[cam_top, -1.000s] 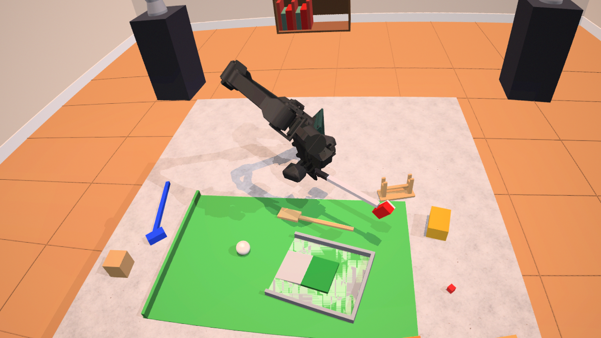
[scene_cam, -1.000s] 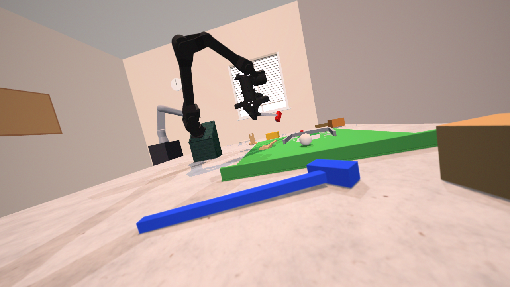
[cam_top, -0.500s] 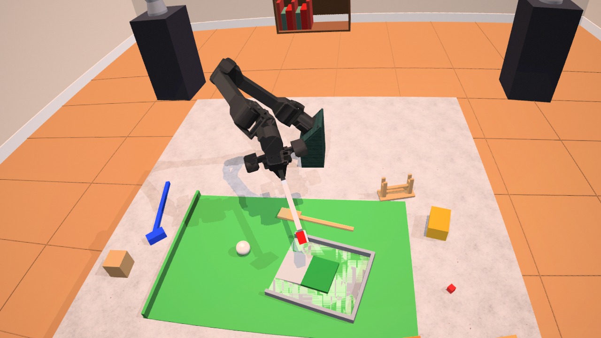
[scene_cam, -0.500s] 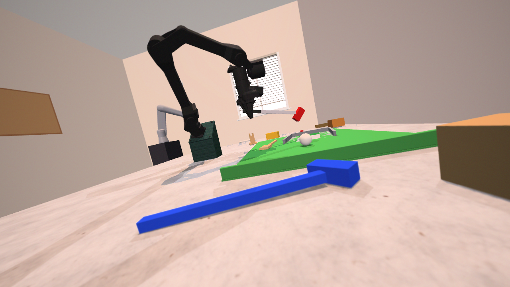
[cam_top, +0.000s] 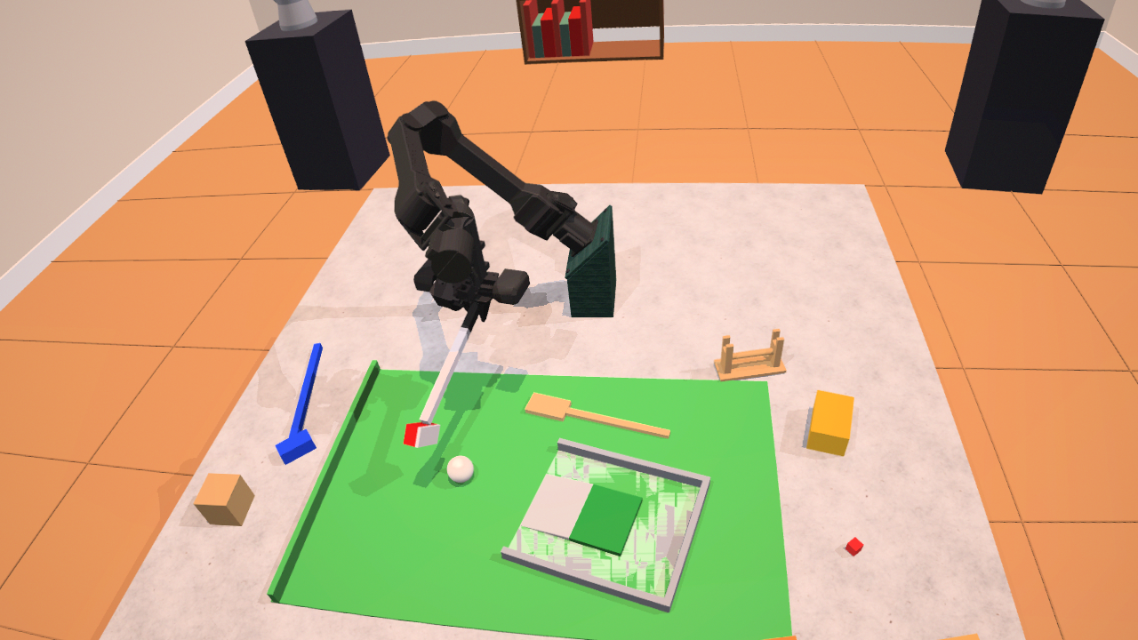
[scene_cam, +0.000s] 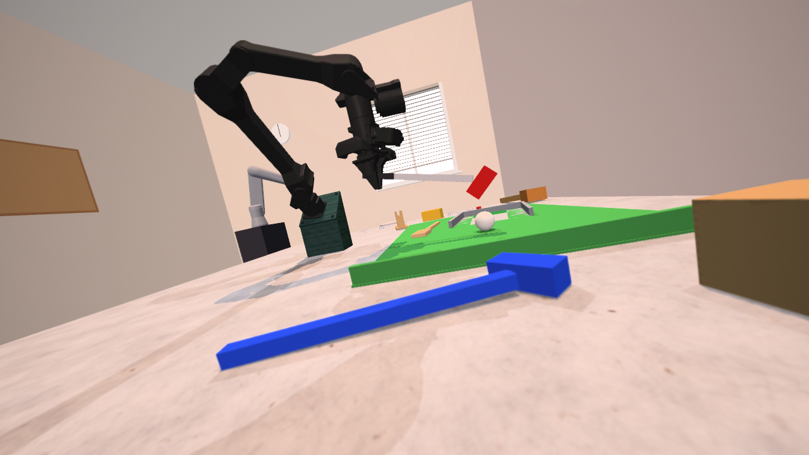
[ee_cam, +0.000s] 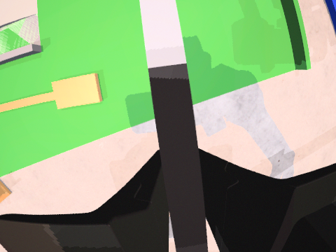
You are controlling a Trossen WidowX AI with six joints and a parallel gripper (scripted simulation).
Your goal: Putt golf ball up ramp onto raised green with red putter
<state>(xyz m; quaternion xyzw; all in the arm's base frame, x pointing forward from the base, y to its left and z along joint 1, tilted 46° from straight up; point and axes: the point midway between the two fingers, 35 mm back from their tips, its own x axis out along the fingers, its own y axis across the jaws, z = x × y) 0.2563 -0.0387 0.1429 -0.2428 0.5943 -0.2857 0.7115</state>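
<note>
Right now the red putter is 120 mm ahead of my gripper tip and 10 mm to the right of it. From my gripper tip the other things lie so: green mat: 220 mm ahead, 150 mm to the left, 140 mm below; then blue putter: 120 mm ahead, 340 mm to the right, 130 mm below; then white golf ball: 220 mm ahead, 20 mm to the left, 120 mm below.
</note>
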